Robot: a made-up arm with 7 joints. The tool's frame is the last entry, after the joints. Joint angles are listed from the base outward. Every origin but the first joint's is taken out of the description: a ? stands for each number. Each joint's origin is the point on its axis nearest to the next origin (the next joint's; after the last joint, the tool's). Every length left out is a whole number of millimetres.
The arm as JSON. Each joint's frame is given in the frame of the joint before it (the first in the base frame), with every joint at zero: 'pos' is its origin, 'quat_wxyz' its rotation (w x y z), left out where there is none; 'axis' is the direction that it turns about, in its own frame. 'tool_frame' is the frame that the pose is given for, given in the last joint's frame.
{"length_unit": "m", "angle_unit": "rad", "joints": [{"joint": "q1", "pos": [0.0, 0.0, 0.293], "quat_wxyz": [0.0, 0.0, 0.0, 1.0], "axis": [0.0, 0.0, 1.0]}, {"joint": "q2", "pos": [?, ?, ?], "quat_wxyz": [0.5, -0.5, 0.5, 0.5], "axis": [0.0, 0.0, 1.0]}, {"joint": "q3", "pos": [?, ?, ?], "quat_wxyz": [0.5, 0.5, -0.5, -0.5], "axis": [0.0, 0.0, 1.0]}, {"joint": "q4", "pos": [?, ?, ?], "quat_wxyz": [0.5, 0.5, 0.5, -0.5], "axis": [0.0, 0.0, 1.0]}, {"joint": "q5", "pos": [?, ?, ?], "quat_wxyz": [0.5, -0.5, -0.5, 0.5], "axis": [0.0, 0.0, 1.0]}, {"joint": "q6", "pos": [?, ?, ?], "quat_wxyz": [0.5, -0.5, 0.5, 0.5], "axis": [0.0, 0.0, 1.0]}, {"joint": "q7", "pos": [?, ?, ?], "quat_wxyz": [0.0, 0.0, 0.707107, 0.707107], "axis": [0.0, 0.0, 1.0]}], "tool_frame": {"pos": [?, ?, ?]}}
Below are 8 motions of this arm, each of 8 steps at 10 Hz.
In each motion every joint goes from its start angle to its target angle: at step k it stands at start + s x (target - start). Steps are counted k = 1, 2, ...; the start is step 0. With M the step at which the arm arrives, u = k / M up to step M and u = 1 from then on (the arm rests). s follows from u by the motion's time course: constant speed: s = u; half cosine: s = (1 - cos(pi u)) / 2; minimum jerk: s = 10 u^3 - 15 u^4 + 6 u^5.
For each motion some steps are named. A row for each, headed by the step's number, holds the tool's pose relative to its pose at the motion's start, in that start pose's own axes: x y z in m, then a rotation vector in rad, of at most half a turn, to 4 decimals.
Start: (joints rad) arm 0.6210 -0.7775 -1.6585 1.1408 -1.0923 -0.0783 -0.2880
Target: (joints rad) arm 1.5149 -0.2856 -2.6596 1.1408 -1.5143 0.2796 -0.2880
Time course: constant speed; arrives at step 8
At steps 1, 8:
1: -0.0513 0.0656 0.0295 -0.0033 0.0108 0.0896
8: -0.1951 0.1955 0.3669 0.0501 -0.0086 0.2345

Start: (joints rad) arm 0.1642 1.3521 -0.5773 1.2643 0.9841 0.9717 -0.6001
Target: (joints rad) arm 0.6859 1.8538 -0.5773 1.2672 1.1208 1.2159 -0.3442
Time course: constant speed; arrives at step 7
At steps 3, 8:
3: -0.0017 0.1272 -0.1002 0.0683 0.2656 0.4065
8: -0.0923 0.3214 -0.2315 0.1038 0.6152 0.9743

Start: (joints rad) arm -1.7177 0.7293 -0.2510 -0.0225 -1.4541 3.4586 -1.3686
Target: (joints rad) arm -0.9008 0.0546 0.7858 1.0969 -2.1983 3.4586 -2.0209
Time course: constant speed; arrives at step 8
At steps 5, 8:
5: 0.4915 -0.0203 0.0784 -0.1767 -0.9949 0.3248
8: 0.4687 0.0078 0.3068 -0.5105 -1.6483 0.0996

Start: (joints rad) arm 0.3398 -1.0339 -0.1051 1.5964 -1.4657 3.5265 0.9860
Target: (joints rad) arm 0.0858 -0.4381 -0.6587 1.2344 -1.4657 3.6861 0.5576
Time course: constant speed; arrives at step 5
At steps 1, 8:
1: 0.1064 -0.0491 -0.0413 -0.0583 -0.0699 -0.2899
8: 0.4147 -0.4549 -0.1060 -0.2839 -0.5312 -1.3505

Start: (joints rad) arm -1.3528 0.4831 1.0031 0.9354 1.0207 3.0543 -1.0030
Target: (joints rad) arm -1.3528 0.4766 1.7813 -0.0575 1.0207 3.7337 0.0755
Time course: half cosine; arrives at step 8
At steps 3, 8:
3: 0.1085 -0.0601 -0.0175 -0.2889 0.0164 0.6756
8: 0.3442 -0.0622 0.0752 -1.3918 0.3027 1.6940

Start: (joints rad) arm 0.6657 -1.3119 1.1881 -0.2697 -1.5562 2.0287 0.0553
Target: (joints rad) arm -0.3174 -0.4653 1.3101 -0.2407 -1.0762 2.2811 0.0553
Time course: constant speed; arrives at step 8
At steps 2, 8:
2: 0.1317 0.2221 -0.0333 -0.2732 0.2239 -0.0459
8: 0.6748 0.4136 -0.3374 -0.6176 1.0918 -0.3977

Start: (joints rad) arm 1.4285 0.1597 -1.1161 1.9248 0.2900 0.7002 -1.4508
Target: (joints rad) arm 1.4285 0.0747 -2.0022 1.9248 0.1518 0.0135 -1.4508
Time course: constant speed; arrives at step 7
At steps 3, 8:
3: -0.1876 0.0049 -0.0329 0.1856 -0.1780 0.3264
8: -0.4026 -0.1027 -0.1240 0.4301 -0.2589 0.8256

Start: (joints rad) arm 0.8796 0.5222 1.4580 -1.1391 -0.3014 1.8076 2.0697
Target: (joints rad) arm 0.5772 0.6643 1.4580 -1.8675 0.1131 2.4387 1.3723
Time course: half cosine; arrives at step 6
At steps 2, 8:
2: -0.0456 -0.0458 -0.0432 0.2933 -0.1248 -0.0482
8: -0.1240 -0.1227 -0.2023 1.1936 -0.0711 -0.0077

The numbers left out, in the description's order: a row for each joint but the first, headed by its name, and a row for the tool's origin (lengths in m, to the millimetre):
q2: 0.0 0.067 0.0
q3: -0.404 0.0 0.0
q4: -0.014 -0.059 0.0
q5: -0.448 0.03 0.0
q6: 0.0 0.098 0.0
q7: -0.11 0.015 0.0
tool: 0.0 0.0 0.0

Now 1 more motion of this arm.
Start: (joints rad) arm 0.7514 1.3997 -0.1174 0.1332 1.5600 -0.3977 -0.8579
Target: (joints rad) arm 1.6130 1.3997 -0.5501 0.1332 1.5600 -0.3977 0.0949
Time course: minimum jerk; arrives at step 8
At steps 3, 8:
3: -0.1023 -0.0480 -0.2018 -0.1785 0.1610 0.3194
8: -0.5401 -0.2866 -0.5387 -0.3555 0.8076 1.2176

